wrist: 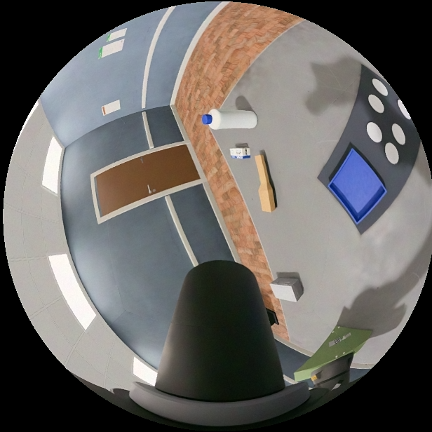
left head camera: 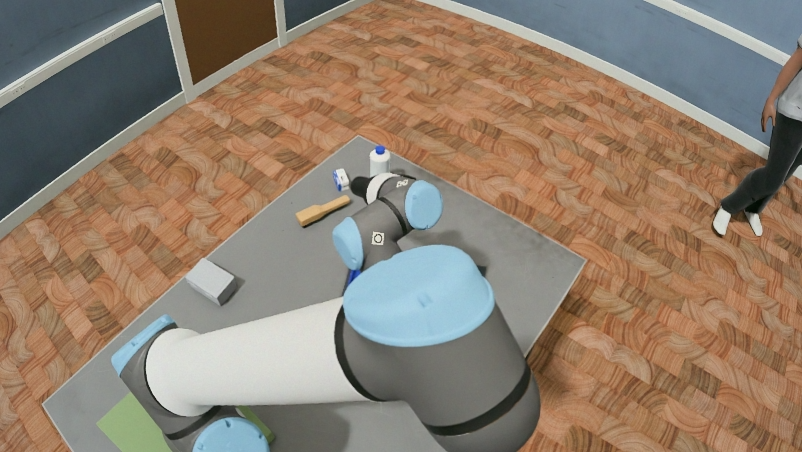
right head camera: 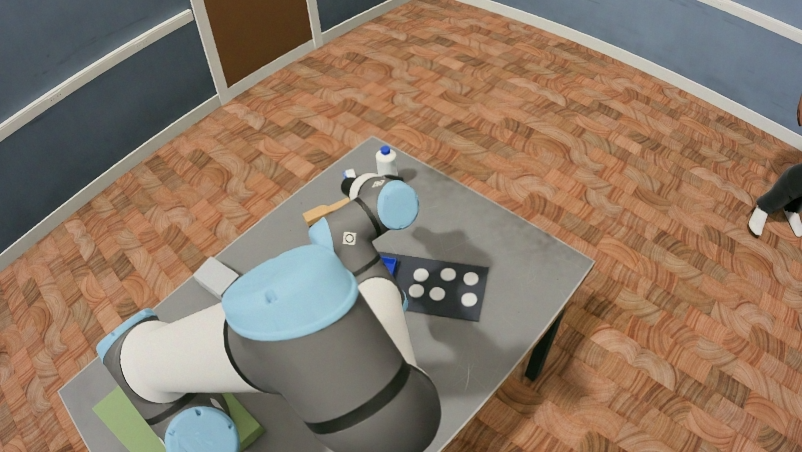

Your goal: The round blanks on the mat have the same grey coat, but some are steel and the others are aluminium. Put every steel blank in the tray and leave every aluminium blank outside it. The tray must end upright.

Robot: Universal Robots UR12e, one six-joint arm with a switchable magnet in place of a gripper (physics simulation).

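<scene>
My gripper, a black magnet, points sideways above the far part of the table, well away from the mat. No blank shows on it, though its end face is turned from the wrist camera. Several round, light grey blanks lie apart on the dark mat, among them one blank at the near right and another blank nearer the tray. The blue tray is upright on the mat, with no blank in it. The arm hides most of the mat in the left head view.
A white bottle stands near the magnet. A small white-blue box, a wooden brush and a grey block lie along the left table side. A green base is under the arm.
</scene>
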